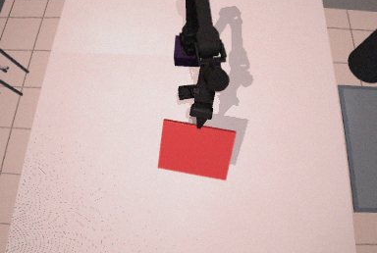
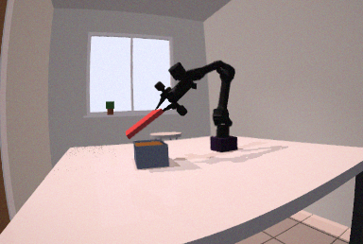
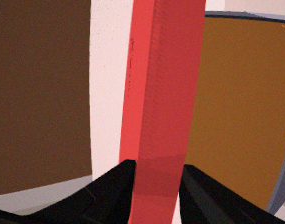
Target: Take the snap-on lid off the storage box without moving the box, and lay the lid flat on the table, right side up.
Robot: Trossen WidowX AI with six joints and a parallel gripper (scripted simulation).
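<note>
The red lid lies 70 mm ahead of my gripper tip, 40 mm below it and 10 mm to the right of it. Round my gripper tip: storage box (180 mm below, 40 mm ahead, 10 mm to the right).
</note>
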